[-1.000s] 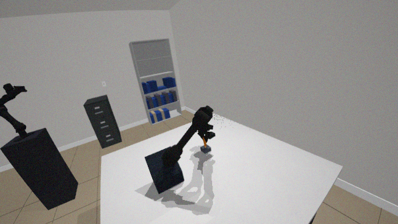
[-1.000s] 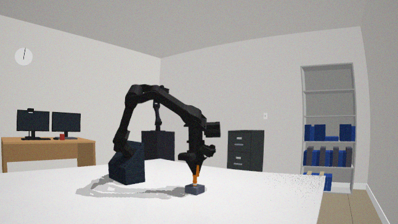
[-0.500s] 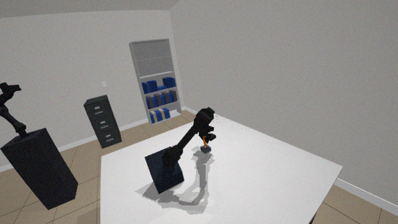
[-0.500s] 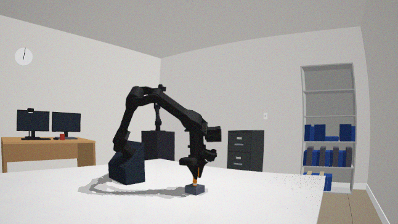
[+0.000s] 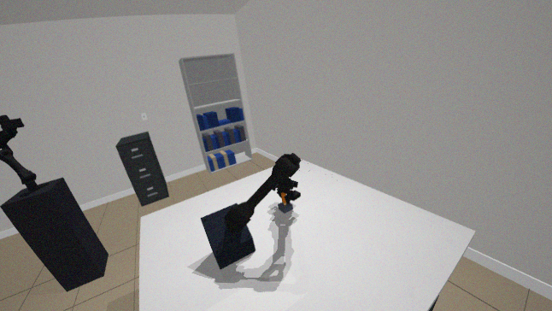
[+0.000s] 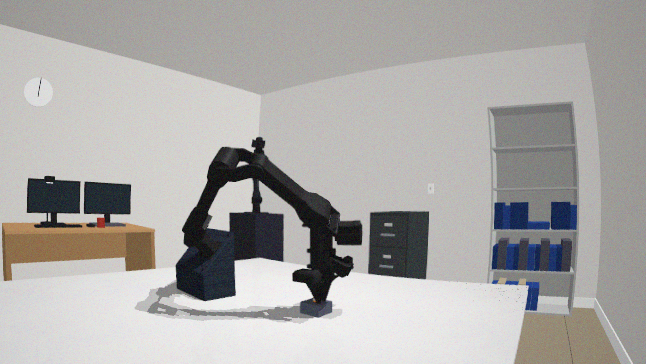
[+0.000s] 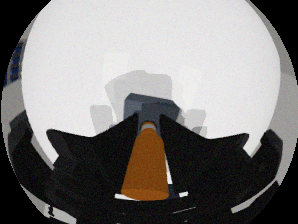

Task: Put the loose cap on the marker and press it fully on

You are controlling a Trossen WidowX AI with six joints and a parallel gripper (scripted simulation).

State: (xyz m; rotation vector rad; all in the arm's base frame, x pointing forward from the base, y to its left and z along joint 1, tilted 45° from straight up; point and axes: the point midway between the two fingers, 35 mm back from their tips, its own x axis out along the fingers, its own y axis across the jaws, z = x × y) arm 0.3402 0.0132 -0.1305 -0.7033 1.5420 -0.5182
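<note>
My gripper tip is 10 mm past the orange cap and 50 mm below it.
</note>
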